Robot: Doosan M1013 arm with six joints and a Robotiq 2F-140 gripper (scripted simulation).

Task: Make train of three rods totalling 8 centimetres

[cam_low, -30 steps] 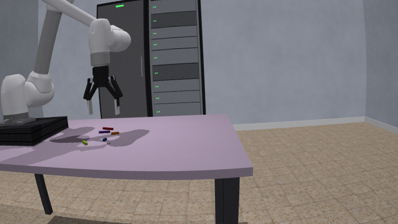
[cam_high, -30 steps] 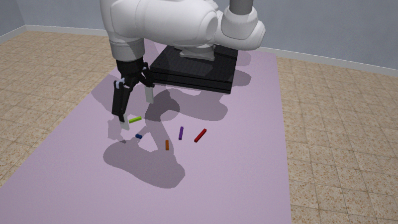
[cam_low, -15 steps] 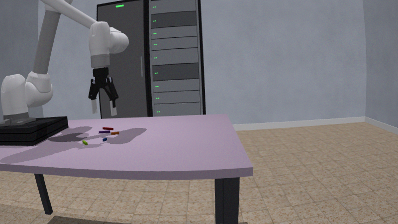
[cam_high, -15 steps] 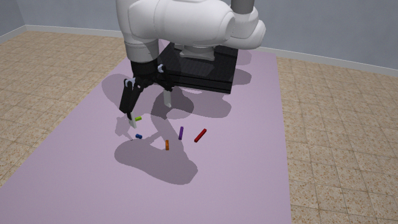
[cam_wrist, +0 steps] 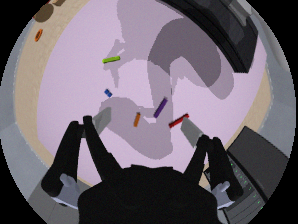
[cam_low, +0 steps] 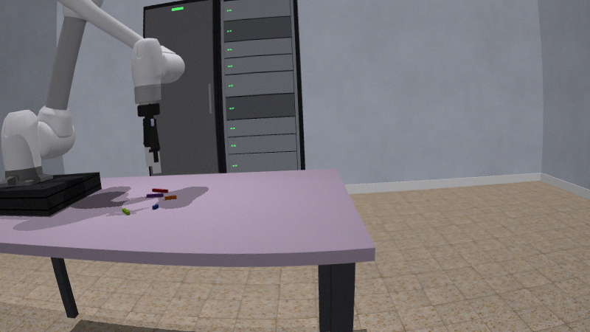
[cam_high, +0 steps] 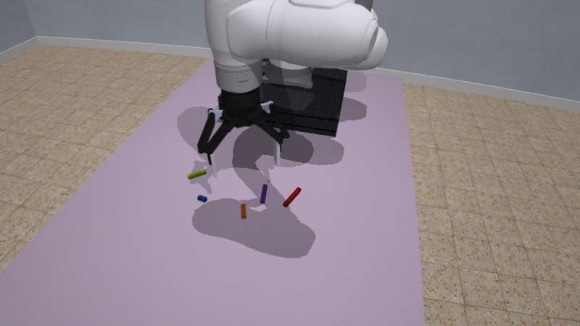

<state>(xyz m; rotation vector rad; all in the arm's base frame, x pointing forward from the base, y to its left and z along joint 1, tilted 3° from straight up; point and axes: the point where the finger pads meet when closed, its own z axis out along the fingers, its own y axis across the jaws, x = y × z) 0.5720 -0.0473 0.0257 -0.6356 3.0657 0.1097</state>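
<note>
Now: the purple rod 20 mm behind my hand, 40 mm to the left of it and 100 mm below it. Round my hand: orange rod: 50 mm ahead, 100 mm below; lime rod: 60 mm behind, 150 mm to the right, 100 mm below; red rod: 10 mm behind, 110 mm to the left, 100 mm below.
</note>
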